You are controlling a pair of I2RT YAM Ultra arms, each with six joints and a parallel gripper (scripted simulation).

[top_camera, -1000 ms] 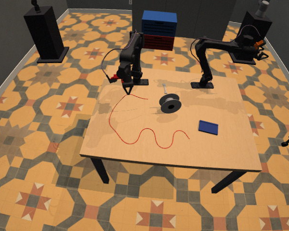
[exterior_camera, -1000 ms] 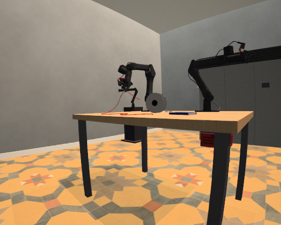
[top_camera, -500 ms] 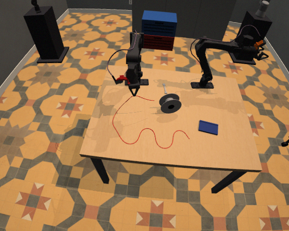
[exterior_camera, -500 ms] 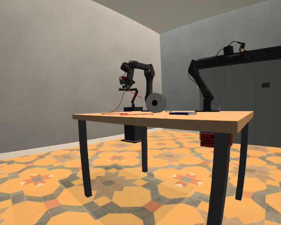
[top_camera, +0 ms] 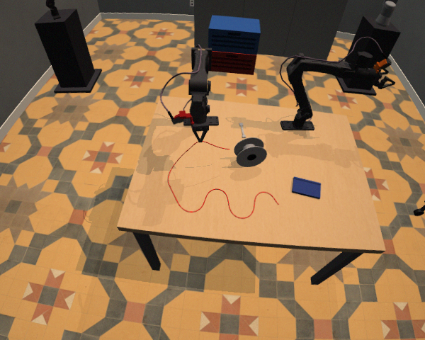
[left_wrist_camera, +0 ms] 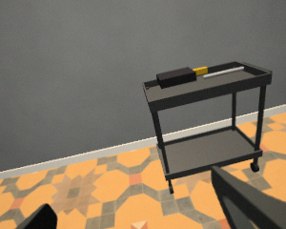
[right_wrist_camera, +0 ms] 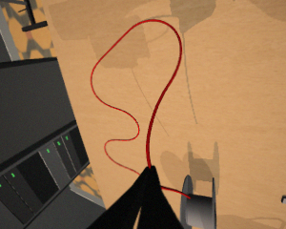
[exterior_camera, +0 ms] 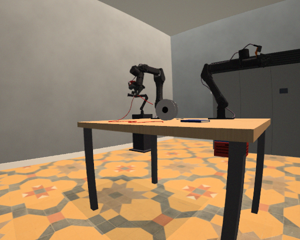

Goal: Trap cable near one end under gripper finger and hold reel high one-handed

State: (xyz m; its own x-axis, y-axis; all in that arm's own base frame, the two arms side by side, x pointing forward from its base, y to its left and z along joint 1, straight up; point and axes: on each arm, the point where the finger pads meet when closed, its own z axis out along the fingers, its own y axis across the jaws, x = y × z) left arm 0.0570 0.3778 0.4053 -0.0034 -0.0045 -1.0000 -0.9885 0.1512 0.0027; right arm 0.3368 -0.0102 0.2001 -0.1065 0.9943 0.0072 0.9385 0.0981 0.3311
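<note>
My left gripper is now 260 mm short of the grey reel, 700 mm to the left of it and 330 mm above it. Also, from my left hand: grey wrench: 30 mm ahead, 710 mm to the right, 400 mm below.
</note>
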